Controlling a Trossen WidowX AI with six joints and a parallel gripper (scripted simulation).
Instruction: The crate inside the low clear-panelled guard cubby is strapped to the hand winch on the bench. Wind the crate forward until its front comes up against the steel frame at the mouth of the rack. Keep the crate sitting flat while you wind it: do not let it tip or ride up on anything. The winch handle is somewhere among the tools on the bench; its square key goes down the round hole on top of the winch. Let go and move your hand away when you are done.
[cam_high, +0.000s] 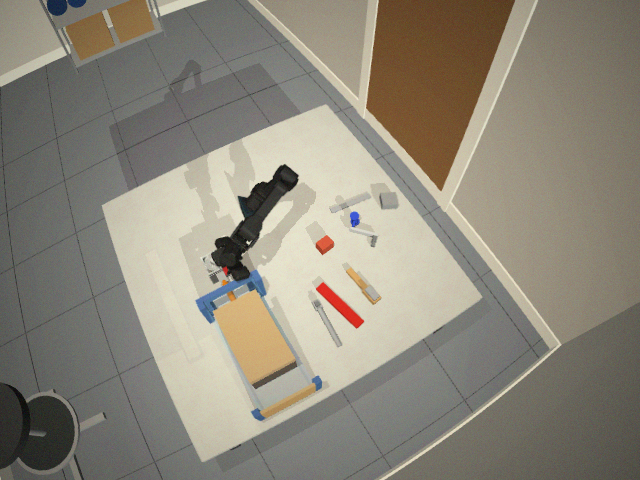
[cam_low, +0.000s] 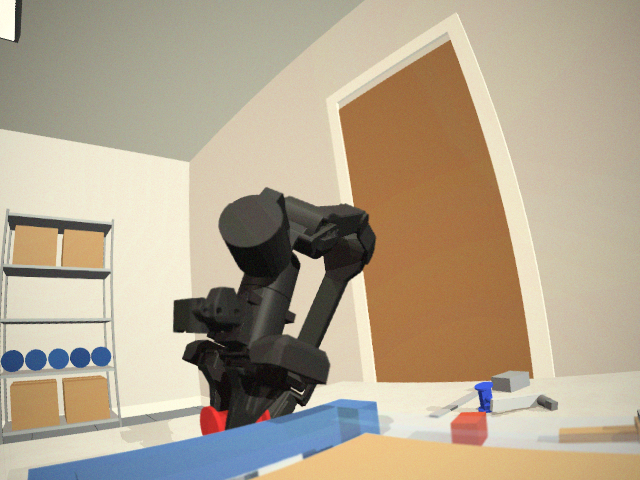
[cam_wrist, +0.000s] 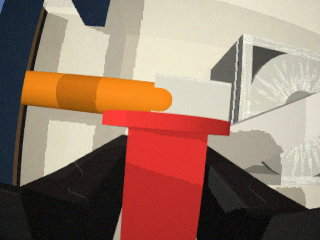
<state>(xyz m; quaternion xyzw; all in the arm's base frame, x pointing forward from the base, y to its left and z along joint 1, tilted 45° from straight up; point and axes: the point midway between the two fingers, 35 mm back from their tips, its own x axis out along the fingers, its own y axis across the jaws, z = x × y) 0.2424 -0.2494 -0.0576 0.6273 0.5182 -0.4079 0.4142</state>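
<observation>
Right now my gripper tip is 110 mm past the winch, 30 mm to the left of it and 100 mm above it. From my gripper tip the other things lie so: red bar (310 mm ahead, 320 mm to the left, 130 mm below); then wooden brush (300 mm ahead, 440 mm to the left, 110 mm below); then red grip (20 mm to the left).
</observation>
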